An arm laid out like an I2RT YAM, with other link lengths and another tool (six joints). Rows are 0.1 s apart.
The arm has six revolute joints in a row. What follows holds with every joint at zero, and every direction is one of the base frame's. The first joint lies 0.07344 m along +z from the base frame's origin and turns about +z. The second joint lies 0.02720 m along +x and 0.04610 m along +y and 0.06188 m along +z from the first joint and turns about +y. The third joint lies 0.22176 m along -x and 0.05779 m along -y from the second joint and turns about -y. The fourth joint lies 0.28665 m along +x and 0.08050 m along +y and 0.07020 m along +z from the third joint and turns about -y. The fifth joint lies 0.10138 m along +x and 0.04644 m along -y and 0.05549 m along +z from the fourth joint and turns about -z. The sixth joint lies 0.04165 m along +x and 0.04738 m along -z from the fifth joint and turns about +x. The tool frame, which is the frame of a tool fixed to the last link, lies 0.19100 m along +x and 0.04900 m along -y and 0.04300 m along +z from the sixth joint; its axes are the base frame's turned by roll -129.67, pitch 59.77 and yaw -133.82 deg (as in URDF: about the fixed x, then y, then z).
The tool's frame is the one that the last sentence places.
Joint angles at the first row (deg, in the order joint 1, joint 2, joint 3, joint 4, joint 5, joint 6):
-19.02 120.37 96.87 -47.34 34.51 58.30
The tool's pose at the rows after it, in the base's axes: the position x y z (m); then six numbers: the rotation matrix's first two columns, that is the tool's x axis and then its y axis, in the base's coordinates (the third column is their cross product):
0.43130 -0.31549 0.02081 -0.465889 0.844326 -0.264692 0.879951 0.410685 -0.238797
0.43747 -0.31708 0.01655 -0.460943 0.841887 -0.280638 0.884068 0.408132 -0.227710
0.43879 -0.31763 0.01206 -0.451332 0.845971 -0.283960 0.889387 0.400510 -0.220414
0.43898 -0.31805 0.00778 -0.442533 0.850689 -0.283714 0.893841 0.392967 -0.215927
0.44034 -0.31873 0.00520 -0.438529 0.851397 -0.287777 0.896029 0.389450 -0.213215
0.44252 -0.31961 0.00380 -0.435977 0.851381 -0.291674 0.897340 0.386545 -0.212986
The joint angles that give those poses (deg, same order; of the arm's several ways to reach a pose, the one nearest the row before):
-18.83 122.32 98.20 -46.84 34.03 58.54
-18.70 123.15 98.11 -44.88 34.28 58.63
-18.73 123.85 98.26 -44.24 34.28 59.23
-18.80 124.53 98.52 -43.98 34.24 59.83
-18.79 125.02 98.61 -43.42 34.37 60.03
-18.74 125.75 99.26 -43.24 34.59 60.17

